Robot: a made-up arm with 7 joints. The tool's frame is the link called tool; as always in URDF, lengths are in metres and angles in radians.
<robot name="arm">
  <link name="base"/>
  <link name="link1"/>
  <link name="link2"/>
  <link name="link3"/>
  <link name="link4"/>
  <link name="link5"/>
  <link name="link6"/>
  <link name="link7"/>
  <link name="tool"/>
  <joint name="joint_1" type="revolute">
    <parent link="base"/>
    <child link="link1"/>
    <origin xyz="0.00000 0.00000 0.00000" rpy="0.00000 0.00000 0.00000"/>
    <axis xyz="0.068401 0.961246 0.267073"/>
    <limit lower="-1.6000" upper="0.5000" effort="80" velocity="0.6"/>
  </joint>
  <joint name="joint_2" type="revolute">
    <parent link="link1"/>
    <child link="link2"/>
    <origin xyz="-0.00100 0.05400 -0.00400" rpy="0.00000 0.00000 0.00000"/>
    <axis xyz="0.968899 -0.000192 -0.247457"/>
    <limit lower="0.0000" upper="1.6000" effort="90" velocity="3"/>
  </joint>
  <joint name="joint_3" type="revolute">
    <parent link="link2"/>
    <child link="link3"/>
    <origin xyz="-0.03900 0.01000 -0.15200" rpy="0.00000 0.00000 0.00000"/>
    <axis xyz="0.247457 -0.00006 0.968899"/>
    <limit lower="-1.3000" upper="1.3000" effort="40" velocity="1"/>
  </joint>
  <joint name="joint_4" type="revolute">
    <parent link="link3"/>
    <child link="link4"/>
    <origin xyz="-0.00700 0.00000 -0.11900" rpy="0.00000 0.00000 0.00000"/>
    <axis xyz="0.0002 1 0.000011"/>
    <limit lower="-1.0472" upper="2.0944" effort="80" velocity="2.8"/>
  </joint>
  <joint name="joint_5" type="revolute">
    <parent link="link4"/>
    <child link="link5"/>
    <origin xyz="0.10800 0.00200 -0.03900" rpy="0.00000 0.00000 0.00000"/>
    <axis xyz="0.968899 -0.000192 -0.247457"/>
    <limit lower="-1.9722" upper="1.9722" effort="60" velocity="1.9"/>
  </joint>
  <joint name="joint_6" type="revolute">
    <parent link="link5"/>
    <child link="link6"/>
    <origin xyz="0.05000 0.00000 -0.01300" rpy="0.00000 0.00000 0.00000"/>
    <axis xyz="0.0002 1 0.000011"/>
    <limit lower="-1.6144" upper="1.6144" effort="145" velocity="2.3"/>
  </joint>
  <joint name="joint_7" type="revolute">
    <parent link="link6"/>
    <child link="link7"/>
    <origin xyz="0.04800 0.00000 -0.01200" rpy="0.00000 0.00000 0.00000"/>
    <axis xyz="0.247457 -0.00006 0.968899"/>
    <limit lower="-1.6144" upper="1.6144" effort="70" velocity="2.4"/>
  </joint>
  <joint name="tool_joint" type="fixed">
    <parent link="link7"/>
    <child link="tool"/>
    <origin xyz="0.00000 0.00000 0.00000" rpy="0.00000 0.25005 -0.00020"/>
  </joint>
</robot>
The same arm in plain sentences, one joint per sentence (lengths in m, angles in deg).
The arm has seven revolute joints in a row. What follows holds with every joint at zero, and every direction is one of the base frame's.
The first joint lies at the same point as the base frame's origin and turns about the direction (0.068403, 0.961235, 0.26711), from -91.67 to 28.65 deg.
The second joint lies 0.001 m along -x and 0.054 m along +y and 0.004 m along -z from the first joint and turns about the direction (0.968889, -0.0002, -0.247497), from 0 to 91.67 deg.
The third joint lies 0.039 m along -x and 0.01 m along +y and 0.152 m along -z from the second joint and turns about the direction (0.247497, -0.0001, 0.968889), from -74.48 to 74.48 deg.
The fourth joint lies 0.007 m along -x and 0.119 m along -z from the third joint and turns about the direction (0.0002, 1, 0), from -60 to 120 deg.
The fifth joint lies 0.108 m along +x and 0.002 m along +y and 0.039 m along -z from the fourth joint and turns about the direction (0.968889, -0.0002, -0.247497), from -113 to 113 deg.
The sixth joint lies 0.05 m along +x and 0.013 m along -z from the fifth joint and turns about the direction (0.0002, 1, 0), from -92.5 to 92.5 deg.
The seventh joint lies 0.048 m along +x and 0.012 m along -z from the sixth joint and turns about the direction (0.247497, -0.0001, 0.968889), from -92.5 to 92.5 deg.
The tool frame, which is the frame that the pose is given for, lies at the same point as the seventh joint; its axes are the base frame's turned by roll 0, pitch 14.33 and yaw -0.01 deg (as in URDF: about the fixed x, then y, then z).

